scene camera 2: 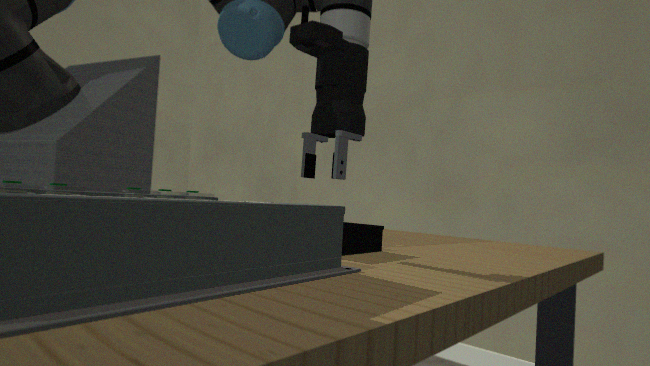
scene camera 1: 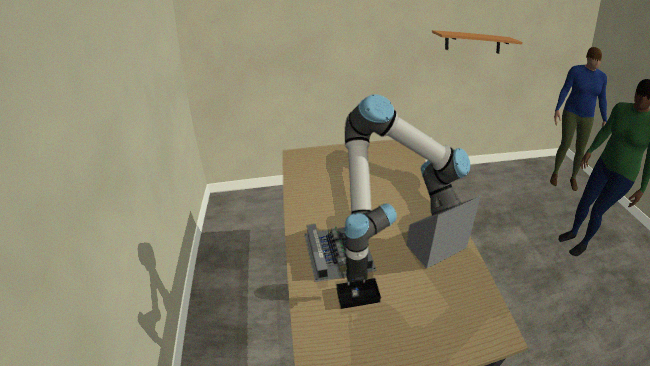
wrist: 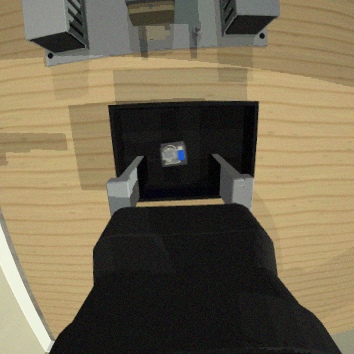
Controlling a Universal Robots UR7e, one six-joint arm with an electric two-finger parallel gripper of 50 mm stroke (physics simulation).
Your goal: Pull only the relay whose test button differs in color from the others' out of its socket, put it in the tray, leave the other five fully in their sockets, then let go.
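Seen in the pictures: gripper, fingertip midpoint: (scene camera 2: 322, 178) (scene camera 1: 355, 282) (wrist: 177, 167); arm's base, link origin: (scene camera 2: 38, 106) (scene camera 1: 446, 209).
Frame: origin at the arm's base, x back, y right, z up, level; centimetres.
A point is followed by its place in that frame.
A relay (scene camera 1: 355, 292) {x -48.5, y -19.5, z -15.8 cm} (wrist: 173, 153) {x -48.4, y -18.2, z -15.4 cm} with a clear case and a blue test button rests in the black tray (scene camera 1: 370, 296) {x -42.4, y -20.7, z -19.6 cm} (scene camera 2: 362, 239) {x -55.1, y -18.6, z -18.1 cm} (wrist: 220, 125) {x -42.1, y -16.2, z -19.6 cm}, left of the tray's middle in the wrist view. My gripper (scene camera 1: 357, 283) {x -48.2, y -18.4, z -10.2 cm} (scene camera 2: 324, 177) {x -48.2, y -18.4, z -10.2 cm} (wrist: 177, 167) {x -48.2, y -18.4, z -10.2 cm} is open and empty. Its fingertips hang above the tray, apart from the relay. Other relays (scene camera 1: 338, 245) {x -48.6, y 8.6, z -14.8 cm} stand in the socket row on the grey panel, partly hidden by the arm. Several green marks (scene camera 2: 165, 190) {x -48.0, y 6.5, z -13.1 cm} show above the panel's duct in scene camera 2. How deep the relays sit cannot be told.
The grey panel (wrist: 107, 42) {x -54.4, y -4.8, z -19.7 cm} lies beside the tray, with tall ducts (scene camera 2: 175, 245) {x -60.0, y 13.7, z -16.5 cm} (wrist: 52, 25) {x -57.8, y -4.5, z -13.7 cm} along its sides. A large grey angled block (scene camera 1: 450, 235) {x -3.4, y -12.0, z -4.5 cm} (scene camera 2: 107, 125) {x -15.6, y -4.2, z -3.4 cm} stands on the wooden table (scene camera 1: 480, 320) {x -3.1, y -50.5, z -19.9 cm} near the arm's base. Two people (scene camera 1: 582, 95) (scene camera 1: 620, 130) stand on the floor beyond.
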